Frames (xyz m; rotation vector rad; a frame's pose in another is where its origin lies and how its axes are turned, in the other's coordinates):
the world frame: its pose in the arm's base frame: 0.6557 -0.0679 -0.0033 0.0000 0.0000 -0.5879
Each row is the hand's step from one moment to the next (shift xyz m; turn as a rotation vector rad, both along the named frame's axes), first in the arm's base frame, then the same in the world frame.
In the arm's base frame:
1: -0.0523 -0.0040 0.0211 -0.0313 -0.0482 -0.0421
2: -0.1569 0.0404 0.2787 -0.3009 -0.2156 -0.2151
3: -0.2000 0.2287 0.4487 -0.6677 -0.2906 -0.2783
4: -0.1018 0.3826 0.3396 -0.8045 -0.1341 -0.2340
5: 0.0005 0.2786 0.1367 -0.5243 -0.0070 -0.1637
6: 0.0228 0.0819 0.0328 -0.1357 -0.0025 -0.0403
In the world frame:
1: -0.0413 -0.0323 0.0211 0.0007 -0.0575 -0.0421
2: -0.1530 -0.0534 0.2787 -0.1308 -0.3463 -0.2151
3: -0.2933 0.0794 0.4487 -0.3944 -0.6121 -0.2783
4: -0.2969 0.2619 0.3396 -0.5951 -0.5578 -0.2340
5: -0.1541 0.2321 0.1367 -0.4324 -0.2966 -0.1637
6: -0.0265 0.0808 0.0328 -0.1115 -0.0773 -0.0403

